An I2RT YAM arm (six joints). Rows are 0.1 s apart.
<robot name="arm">
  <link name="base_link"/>
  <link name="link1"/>
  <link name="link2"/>
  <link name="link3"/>
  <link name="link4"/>
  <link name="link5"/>
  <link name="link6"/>
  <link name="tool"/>
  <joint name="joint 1" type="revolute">
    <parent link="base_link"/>
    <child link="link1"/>
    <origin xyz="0 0 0.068"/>
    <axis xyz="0 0 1"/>
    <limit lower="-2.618" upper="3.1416"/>
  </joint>
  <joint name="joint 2" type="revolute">
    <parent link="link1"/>
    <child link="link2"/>
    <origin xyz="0.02 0.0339 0.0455" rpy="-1.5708 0 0"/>
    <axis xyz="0 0 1"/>
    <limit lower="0" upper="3.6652"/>
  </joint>
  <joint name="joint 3" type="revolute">
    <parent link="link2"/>
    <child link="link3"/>
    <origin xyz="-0.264 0 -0.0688" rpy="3.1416 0 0"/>
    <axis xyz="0 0 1"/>
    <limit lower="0" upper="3.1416"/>
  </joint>
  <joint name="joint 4" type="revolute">
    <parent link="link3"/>
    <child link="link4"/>
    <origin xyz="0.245 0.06 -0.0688"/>
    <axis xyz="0 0 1"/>
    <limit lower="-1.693" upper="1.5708"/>
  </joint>
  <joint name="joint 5" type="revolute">
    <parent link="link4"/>
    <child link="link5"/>
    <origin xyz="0.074 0.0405 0.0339" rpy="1.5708 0 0"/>
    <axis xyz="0 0 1"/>
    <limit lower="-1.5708" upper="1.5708"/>
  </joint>
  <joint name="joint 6" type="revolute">
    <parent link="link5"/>
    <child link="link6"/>
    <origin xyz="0.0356 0 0.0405" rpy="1.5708 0 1.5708"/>
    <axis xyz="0 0 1"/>
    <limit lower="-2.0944" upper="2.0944"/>
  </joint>
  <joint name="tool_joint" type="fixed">
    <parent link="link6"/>
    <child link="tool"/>
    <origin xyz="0 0 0" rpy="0 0 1.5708"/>
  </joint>
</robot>
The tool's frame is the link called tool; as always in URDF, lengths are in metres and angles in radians.
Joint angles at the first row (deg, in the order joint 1, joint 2, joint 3, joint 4, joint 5, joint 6):
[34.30 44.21 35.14 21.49 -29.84 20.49]
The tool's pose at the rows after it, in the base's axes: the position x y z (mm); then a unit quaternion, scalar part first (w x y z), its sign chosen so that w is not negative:
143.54, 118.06, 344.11, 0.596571, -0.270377, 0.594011, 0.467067
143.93, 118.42, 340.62, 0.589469, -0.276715, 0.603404, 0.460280
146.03, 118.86, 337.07, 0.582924, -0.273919, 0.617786, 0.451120
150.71, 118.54, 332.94, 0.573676, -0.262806, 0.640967, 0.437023
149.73, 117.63, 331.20, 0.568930, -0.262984, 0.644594, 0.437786
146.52, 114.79, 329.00, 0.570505, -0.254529, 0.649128, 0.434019
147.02, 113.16, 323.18, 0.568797, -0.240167, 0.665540, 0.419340
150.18, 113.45, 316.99, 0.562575, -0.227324, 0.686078, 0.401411
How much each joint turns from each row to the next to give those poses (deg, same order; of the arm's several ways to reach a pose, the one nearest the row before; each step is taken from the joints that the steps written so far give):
[0.00 -0.06 1.86 -4.70 1.94 -2.36]
[-0.02 0.01 0.01 -1.90 -0.22 -1.12]
[-0.12 0.37 0.16 -1.93 0.74 -0.61]
[-0.65 0.81 0.54 -2.76 1.32 -0.27]
[-0.12 -0.38 -0.25 -0.74 -0.31 0.12]
[0.00 -1.33 -0.74 -0.79 1.10 0.35]
[-0.09 -0.40 -0.65 -1.59 2.32 -0.07]
[-0.04 0.63 -0.12 -1.90 2.39 -0.32]

